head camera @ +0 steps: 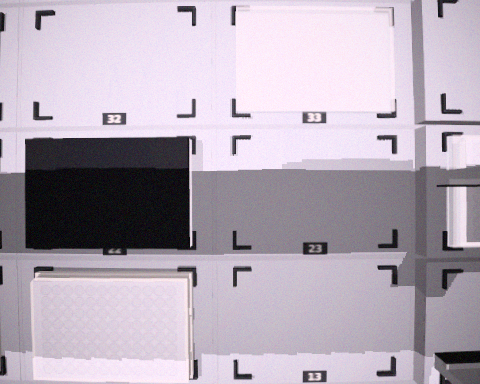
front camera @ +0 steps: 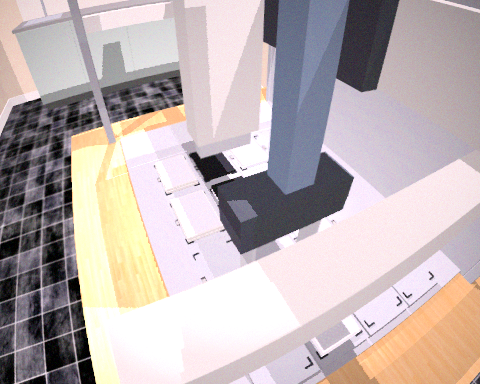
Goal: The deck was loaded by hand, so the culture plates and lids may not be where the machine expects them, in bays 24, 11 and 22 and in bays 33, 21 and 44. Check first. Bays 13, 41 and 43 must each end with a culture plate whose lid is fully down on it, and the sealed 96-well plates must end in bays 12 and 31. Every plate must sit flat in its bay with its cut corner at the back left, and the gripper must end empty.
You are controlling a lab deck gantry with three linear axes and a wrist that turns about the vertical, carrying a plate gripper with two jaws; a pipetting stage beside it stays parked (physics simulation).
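Pixels of known places: gripper, fingertip midpoint: (head camera: 466, 269); robot's base at its link origin: (front camera: 155, 166).
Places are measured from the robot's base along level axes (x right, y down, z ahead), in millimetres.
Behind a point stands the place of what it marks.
Observation:
In the head view, a black plate or lid (head camera: 107, 195) @[z 230, x -148, y -16 mm] covers most of bay 22, a white edge showing at its right. A white plate (head camera: 315, 60) @[z 392, x -255, y -8 mm] lies in bay 33. A pale plate with a well pattern (head camera: 107, 325) @[z 227, x -47, y -14 mm] lies below bay 22. Part of a white plate (head camera: 457, 215) @[z 494, x -132, y -24 mm] shows right of bay 23. Bays 13, 23 and 32 hold no plate. In the front view, two white plates (front camera: 177, 172) @[z 75, x -47, y -14 mm] (front camera: 197, 215) @[z 239, x -43, y -14 mm] lie at the left, with black (front camera: 215, 167) @[z 94, x -148, y -8 mm] and white (front camera: 250, 155) @[z 97, x -254, y -14 mm] plates behind. My gripper (front camera: 278, 246) hangs over the deck; its jaw tips are hidden.
The gantry beam (front camera: 300, 295) @[z 626, x 20, y -400 mm] crosses the front and hides part of the deck. The pale column (front camera: 225, 75) @[z 357, x -71, y -370 mm] stands behind the gripper. Another white plate (front camera: 336, 336) @[z 606, x -144, y -29 mm] shows below the beam. A dark wedge-shaped part (head camera: 457, 361) enters the head view at the lower right.

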